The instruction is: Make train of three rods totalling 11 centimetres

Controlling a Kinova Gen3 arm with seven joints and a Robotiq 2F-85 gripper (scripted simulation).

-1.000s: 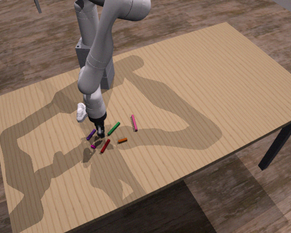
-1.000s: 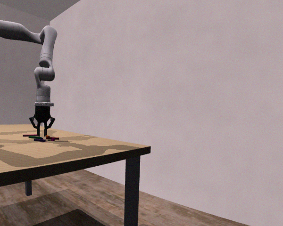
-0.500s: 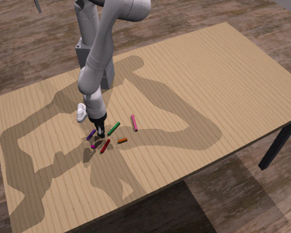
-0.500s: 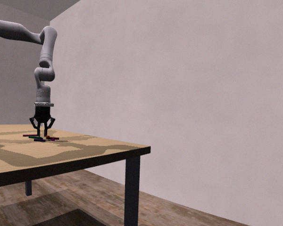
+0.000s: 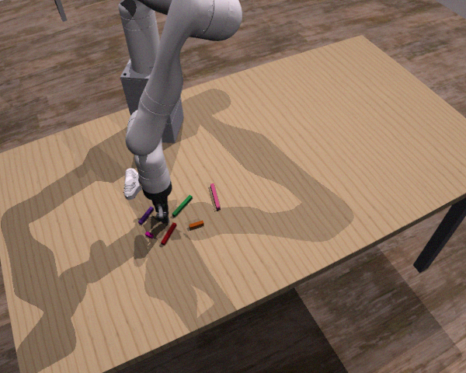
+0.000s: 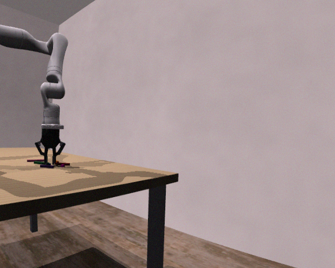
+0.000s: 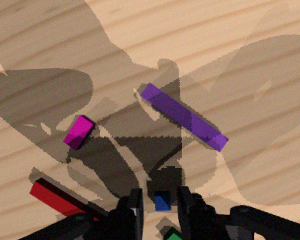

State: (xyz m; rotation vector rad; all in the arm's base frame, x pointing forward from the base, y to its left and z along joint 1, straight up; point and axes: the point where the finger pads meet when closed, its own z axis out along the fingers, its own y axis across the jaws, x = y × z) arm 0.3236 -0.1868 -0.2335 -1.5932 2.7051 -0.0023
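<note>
The blue rod is 2 cm below my hand. The rest, counted from my hand: purple rod (4 cm to the right, 4 cm behind, 2 cm below); red rod (5 cm ahead, 2 cm to the right, 2 cm below); green rod (6 cm to the left, 2 cm below).
</note>
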